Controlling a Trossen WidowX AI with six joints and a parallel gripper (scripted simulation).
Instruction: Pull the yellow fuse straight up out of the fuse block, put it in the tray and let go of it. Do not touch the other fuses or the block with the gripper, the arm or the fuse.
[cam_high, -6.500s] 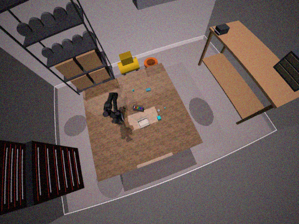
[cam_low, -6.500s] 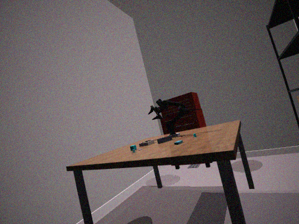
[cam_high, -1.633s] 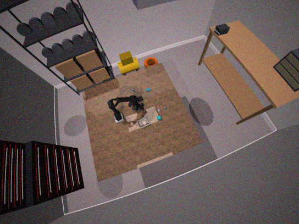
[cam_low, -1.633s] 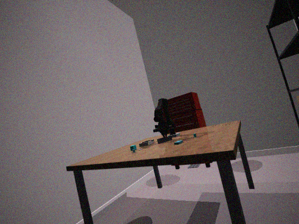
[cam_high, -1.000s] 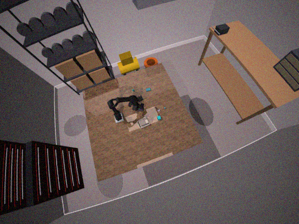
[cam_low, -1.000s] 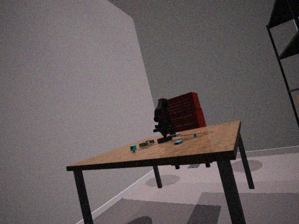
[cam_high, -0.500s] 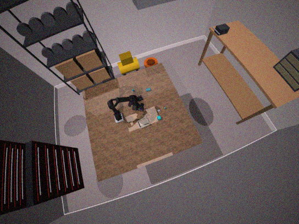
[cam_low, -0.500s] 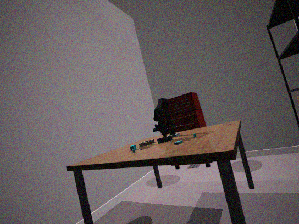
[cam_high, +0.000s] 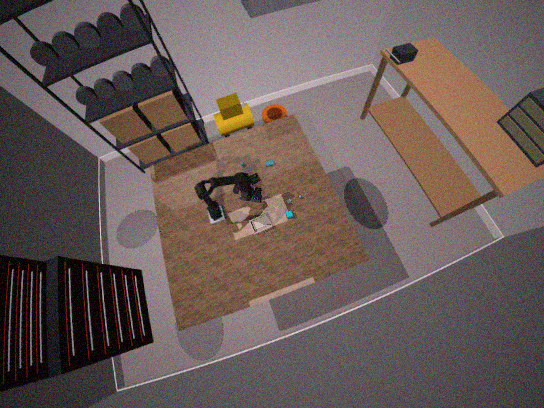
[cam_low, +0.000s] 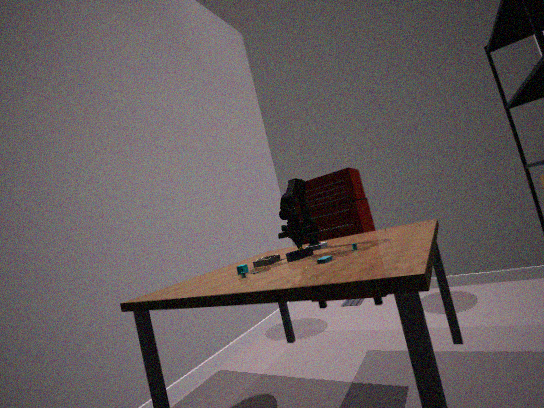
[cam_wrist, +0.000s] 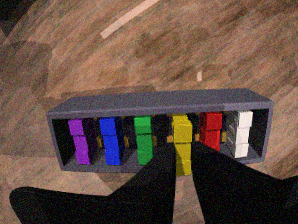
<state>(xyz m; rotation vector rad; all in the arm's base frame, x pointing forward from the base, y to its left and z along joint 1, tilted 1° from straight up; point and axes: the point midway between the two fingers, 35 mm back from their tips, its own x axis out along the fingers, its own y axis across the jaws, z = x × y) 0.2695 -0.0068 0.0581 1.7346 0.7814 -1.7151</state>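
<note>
Right now my gripper tip is 210 mm to the left of the white tray, 40 mm above it and 30 mm past it.
</note>
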